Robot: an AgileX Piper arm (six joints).
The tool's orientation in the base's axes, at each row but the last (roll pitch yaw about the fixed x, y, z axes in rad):
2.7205, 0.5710, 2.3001
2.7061, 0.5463, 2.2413
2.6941, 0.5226, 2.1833
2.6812, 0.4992, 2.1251
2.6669, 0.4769, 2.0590
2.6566, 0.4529, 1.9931
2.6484, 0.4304, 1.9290
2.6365, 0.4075, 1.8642
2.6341, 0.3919, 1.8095
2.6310, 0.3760, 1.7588
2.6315, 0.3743, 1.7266
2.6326, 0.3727, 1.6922
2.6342, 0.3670, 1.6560
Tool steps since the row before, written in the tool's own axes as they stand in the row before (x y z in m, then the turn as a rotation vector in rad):
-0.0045, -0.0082, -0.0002, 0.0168, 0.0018, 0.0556
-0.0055, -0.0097, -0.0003, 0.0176, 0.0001, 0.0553
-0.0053, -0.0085, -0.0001, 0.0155, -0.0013, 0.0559
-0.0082, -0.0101, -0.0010, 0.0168, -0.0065, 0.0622
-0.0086, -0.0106, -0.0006, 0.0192, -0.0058, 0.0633
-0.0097, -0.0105, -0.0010, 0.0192, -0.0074, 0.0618
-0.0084, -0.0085, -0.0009, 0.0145, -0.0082, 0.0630
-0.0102, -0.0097, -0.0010, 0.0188, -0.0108, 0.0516
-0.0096, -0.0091, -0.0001, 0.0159, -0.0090, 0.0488
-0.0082, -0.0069, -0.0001, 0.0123, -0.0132, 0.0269
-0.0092, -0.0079, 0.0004, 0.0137, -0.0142, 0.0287
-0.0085, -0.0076, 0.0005, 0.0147, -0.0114, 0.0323
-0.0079, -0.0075, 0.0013, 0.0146, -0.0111, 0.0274
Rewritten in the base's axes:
-0.0020, -0.0091, -0.0002, 0.0268, 0.0066, -0.0512
-0.0028, -0.0108, -0.0004, 0.0252, 0.0059, -0.0519
-0.0026, -0.0097, -0.0005, 0.0257, 0.0034, -0.0519
-0.0034, -0.0126, 0.0008, 0.0256, 0.0002, -0.0595
-0.0041, -0.0130, 0.0001, 0.0257, 0.0023, -0.0612
-0.0046, -0.0136, 0.0006, 0.0237, 0.0017, -0.0607
-0.0043, -0.0112, 0.0006, 0.0252, -0.0029, -0.0600
-0.0054, -0.0130, 0.0005, 0.0156, 0.0019, -0.0537
-0.0053, -0.0121, -0.0003, 0.0162, 0.0006, -0.0495
-0.0043, -0.0098, 0.0000, 0.0015, 0.0008, -0.0323
-0.0051, -0.0110, -0.0006, 0.0014, 0.0013, -0.0348
-0.0052, -0.0101, -0.0008, 0.0056, 0.0021, -0.0368
-0.0051, -0.0096, -0.0016, 0.0033, 0.0034, -0.0326

